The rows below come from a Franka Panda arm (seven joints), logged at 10 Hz.
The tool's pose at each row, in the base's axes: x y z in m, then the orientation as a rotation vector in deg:
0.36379 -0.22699 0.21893 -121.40 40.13 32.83
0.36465 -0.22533 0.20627 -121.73 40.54 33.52
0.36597 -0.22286 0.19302 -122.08 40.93 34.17
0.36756 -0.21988 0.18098 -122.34 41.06 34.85
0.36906 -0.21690 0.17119 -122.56 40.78 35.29
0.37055 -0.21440 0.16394 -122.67 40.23 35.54
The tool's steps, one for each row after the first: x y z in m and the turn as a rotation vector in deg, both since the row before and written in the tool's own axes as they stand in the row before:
0.00786 0.00564 0.00838 -0.56 -0.14 0.52
0.00841 0.00508 0.00932 -0.56 -0.12 0.49
0.00777 0.00382 0.00902 -0.49 -0.27 0.32
0.00636 0.00258 0.00774 -0.36 -0.29 -0.06
0.00493 0.00147 0.00588 -0.19 -0.31 -0.31

